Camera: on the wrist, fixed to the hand. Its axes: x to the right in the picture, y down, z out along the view.
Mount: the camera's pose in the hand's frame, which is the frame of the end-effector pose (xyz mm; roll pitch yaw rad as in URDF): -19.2 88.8 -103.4 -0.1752 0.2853 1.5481
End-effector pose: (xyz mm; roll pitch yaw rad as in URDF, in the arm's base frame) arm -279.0 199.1 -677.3 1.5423 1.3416 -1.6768
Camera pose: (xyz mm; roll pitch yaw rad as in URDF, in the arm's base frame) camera -182.1 109.1 -639.1 1.3304 -0.1961 -1.3567
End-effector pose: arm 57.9 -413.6 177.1 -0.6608 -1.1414 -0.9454
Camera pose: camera 131.1 -503.6 103.0 -1.4799 0.3234 -0.2809
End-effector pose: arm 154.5 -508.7 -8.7 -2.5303 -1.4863 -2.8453
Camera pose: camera 149.6 -372.1 -25.0 -1.8196 0.0053 2.1937
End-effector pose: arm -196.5 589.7 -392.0 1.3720 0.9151 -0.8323
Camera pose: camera -80.9 639.3 -336.2 1.0627 -0.5495 -0.2551
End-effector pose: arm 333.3 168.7 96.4 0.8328 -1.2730 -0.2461
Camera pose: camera 364.6 301.3 76.9 -1.4824 -0.1744 1.8467
